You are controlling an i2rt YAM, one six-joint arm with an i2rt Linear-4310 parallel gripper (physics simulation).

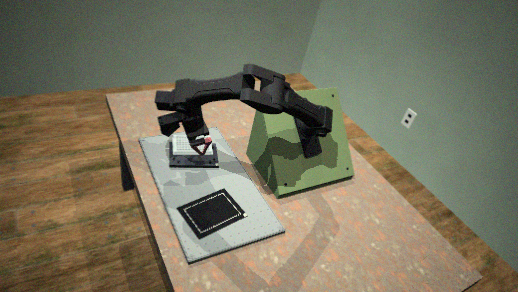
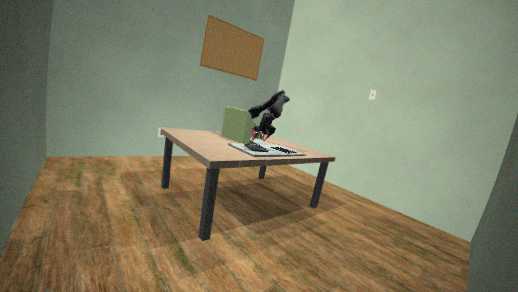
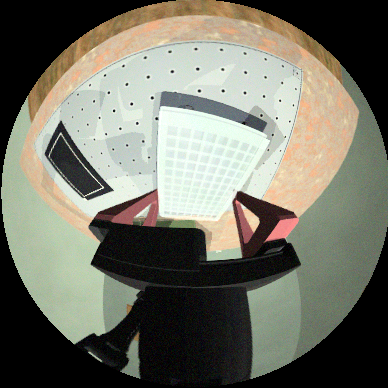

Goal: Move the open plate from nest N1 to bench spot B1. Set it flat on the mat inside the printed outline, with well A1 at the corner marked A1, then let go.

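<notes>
The white open well plate is held by its near end, a little above the dark nest N1. My gripper is shut on the plate, one red finger on each long side. The black B1 mat with its white printed outline lies nearer the front of the board. A small white A1 mark sits at the mat's right corner.
Nest and mat sit on a grey perforated board on a reddish table. A green housing at the arm's base stands to the right of the board.
</notes>
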